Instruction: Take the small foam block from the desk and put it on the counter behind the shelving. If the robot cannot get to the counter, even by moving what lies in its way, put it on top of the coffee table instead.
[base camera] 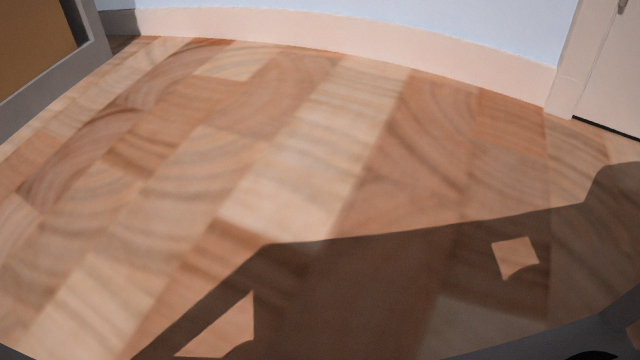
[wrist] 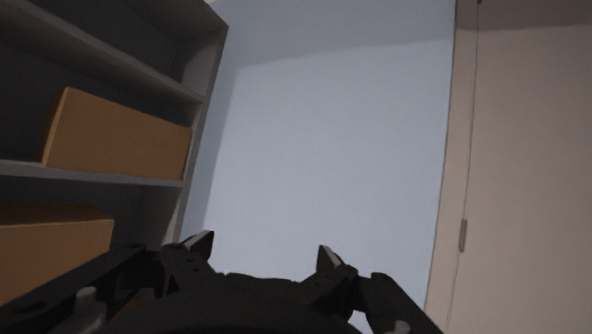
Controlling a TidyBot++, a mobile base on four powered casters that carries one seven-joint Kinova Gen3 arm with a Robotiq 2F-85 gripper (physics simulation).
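Places are measured from the arm's base along level axes (x back, y right, z up), in millimetres.
Where they show: gripper, fingertip midpoint: (wrist: 265, 250).
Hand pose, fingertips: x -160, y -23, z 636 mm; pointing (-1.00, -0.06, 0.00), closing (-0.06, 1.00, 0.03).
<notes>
Each offset is from my fingertips to the top centre of the thing. "spot": to the spot under its first point. Level surfaces: height alone.
My gripper (wrist: 265, 250) is open, with its two dark fingertips wide apart and the pale blue wall showing between them. A grey shelving unit (wrist: 192, 145) stands at the left of the wrist view, and its lower part {spot: dx -622, dy -617, dz -1001 mm} (base camera: 47, 92) shows at the upper left of the base camera view. The foam block, the desk, the counter and the coffee table do not show in either view.
An orange-brown box {dx -663, dy -783, dz +228 mm} (wrist: 120, 137) stands on a shelf and another box {dx -461, dy -894, dz -229 mm} (wrist: 55, 255) sits lower. The blue wall (wrist: 330, 150) (base camera: 350, 20) meets a pale door (wrist: 530, 175) (base camera: 617, 85) at the right. My base's shadow lies on the wooden floor {dz -1032 mm} (base camera: 300, 150).
</notes>
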